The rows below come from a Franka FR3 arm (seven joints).
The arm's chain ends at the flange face. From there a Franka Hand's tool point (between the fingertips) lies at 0.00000 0.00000 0.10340 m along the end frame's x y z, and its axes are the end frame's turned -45 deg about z.
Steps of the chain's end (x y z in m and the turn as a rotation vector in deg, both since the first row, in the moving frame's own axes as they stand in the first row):
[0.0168 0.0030 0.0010 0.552 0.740 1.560]
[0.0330 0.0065 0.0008 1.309 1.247 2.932]
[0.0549 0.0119 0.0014 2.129 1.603 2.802]
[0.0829 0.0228 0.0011 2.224 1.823 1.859]
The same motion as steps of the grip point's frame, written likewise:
[0.0114 0.0143 0.0010 -0.133 0.914 1.560]
[0.0220 0.0279 0.0007 0.044 1.807 2.932]
[0.0352 0.0467 0.0013 0.372 2.639 2.802]
[0.0477 0.0743 0.0010 0.284 2.862 1.859]

